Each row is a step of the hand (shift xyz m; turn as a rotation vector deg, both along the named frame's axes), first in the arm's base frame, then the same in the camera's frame.
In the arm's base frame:
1: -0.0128 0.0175 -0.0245 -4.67 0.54 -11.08
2: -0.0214 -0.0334 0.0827 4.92 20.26 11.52
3: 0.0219 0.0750 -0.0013 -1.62 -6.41 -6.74
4: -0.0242 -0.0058 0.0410 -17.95 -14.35 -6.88
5: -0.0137 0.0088 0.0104 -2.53 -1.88 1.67
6: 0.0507 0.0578 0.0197 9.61 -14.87 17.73
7: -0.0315 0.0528 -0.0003 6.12 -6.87 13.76
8: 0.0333 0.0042 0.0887 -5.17 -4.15 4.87
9: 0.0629 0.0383 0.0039 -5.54 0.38 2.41
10: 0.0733 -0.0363 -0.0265 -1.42 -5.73 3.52
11: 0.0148 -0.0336 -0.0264 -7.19 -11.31 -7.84
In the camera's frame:
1: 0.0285 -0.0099 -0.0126 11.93 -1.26 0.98
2: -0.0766 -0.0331 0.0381 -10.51 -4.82 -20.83
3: 0.0022 -0.0020 -0.0781 6.31 2.35 6.62
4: -0.0333 -0.0320 0.0129 10.12 -10.13 19.25
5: -0.0055 -0.0181 -0.0041 -1.09 -2.22 2.57
6: -0.0273 0.0234 -0.0708 -20.95 8.13 11.08
7: 0.0136 -0.0443 -0.0404 -15.47 3.70 4.58
8: -0.0936 0.0038 -0.0147 -3.65 -4.87 5.54
9: -0.0172 0.0448 -0.0560 -0.78 -5.85 1.35
10: 0.0023 0.0851 0.0118 -3.52 -0.59 5.87
11: 0.0182 0.0310 0.0274 8.42 -0.96 13.01

